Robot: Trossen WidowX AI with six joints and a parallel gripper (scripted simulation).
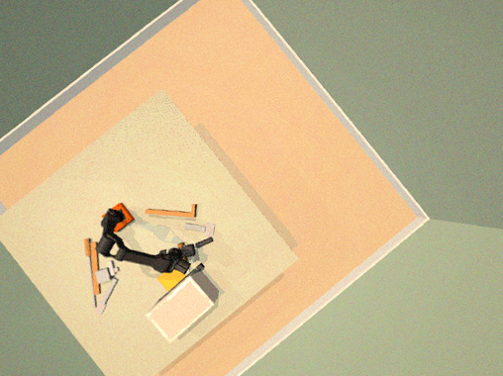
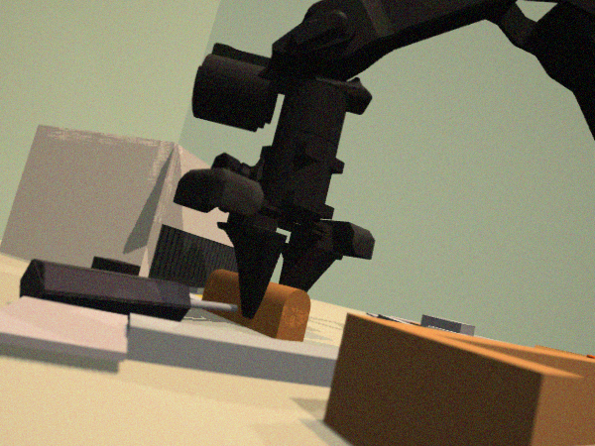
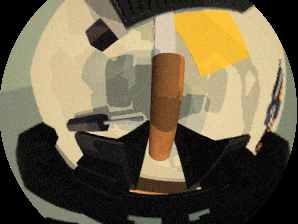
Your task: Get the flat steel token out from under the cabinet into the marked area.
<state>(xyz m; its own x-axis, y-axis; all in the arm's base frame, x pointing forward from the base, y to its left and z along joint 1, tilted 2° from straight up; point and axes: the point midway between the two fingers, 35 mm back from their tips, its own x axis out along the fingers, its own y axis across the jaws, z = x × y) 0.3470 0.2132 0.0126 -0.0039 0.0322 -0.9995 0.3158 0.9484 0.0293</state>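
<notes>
My gripper tip is 3 cm short of the dark screwdriver and 9 cm to the right of it. The rest, counted from my gripper tip: token 19 cm ahead, 10 cm to the right; then orange stick 16 cm behind, 49 cm to the right.
</notes>
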